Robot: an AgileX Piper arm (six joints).
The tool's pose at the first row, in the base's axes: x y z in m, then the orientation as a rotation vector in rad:
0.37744 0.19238 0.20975 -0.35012 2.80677 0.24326
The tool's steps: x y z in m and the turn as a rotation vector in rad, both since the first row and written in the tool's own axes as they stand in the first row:
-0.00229 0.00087 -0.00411 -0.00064 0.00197 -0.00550
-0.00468 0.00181 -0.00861 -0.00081 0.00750 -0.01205
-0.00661 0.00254 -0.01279 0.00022 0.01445 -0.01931
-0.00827 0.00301 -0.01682 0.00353 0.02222 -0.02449
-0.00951 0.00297 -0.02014 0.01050 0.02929 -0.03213
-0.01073 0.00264 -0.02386 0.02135 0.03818 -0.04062
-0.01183 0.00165 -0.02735 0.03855 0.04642 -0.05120
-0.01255 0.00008 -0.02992 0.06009 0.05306 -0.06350
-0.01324 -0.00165 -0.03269 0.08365 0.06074 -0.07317
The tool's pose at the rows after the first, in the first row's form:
0.37820 0.19287 0.21445 -0.35837 2.80735 0.24273
0.37893 0.19336 0.21955 -0.36877 2.81115 0.24090
0.37938 0.19363 0.22419 -0.38023 2.81616 0.23705
0.37969 0.19361 0.22856 -0.38847 2.82252 0.23032
0.37993 0.19317 0.23207 -0.39917 2.82759 0.21789
0.38013 0.19236 0.23591 -0.41059 2.83417 0.19947
0.38045 0.19094 0.23941 -0.42331 2.83939 0.17154
0.38083 0.18907 0.24185 -0.43702 2.84222 0.13714
0.38116 0.18701 0.24445 -0.44677 2.84635 0.10023

